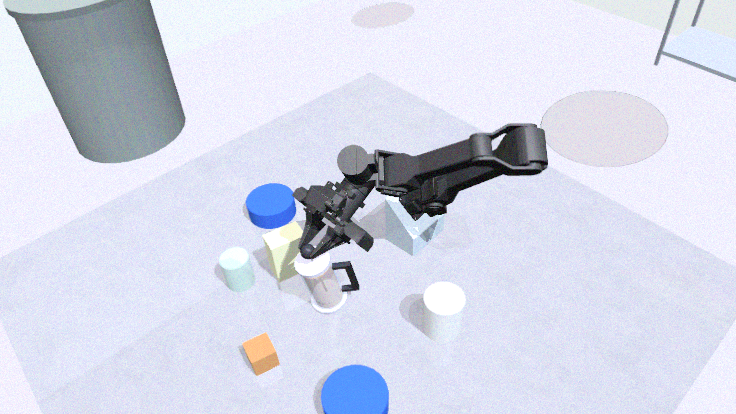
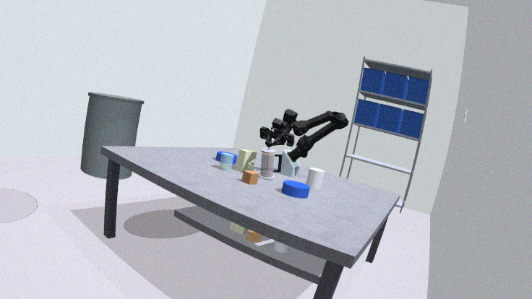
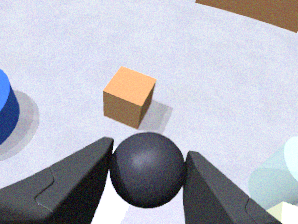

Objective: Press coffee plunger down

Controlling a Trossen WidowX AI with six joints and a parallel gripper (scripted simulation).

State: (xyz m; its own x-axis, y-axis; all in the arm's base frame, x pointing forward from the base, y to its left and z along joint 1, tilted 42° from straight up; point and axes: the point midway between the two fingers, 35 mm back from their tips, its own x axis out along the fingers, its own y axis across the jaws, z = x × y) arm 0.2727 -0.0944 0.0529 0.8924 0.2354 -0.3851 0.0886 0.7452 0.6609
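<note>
The coffee press is 30 mm behind my gripper tip, 20 mm to the left of it and 80 mm below it. Round my gripper tip: mint cylinder: 50 mm ahead, 180 mm to the right, 130 mm below; then orange cube: 160 mm ahead, 10 mm to the left, 150 mm below.
</note>
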